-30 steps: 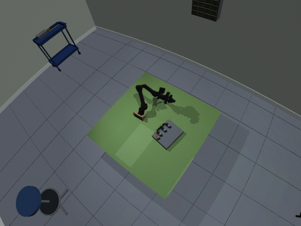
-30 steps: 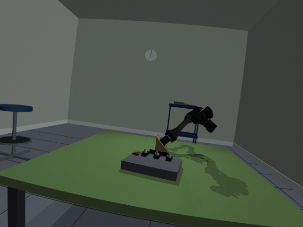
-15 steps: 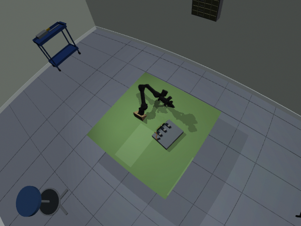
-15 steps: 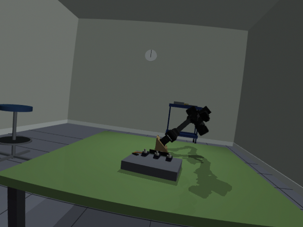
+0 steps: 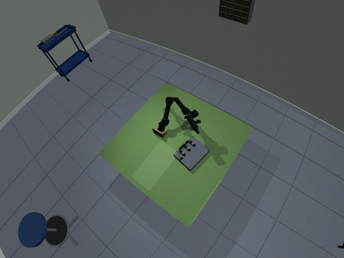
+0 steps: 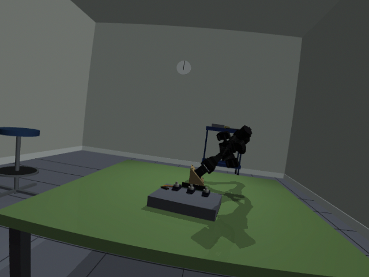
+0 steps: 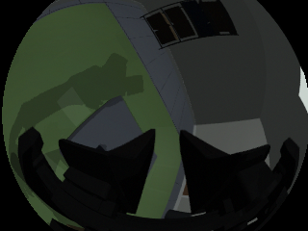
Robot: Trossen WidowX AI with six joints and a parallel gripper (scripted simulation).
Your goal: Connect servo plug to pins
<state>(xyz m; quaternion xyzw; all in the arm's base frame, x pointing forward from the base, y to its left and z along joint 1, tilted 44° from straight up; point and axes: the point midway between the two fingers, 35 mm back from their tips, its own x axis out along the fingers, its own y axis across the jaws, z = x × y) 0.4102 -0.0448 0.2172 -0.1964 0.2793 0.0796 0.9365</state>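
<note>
The grey holder is 40 mm ahead of my gripper tip, 140 mm to the right of it and 220 mm below it.
</note>
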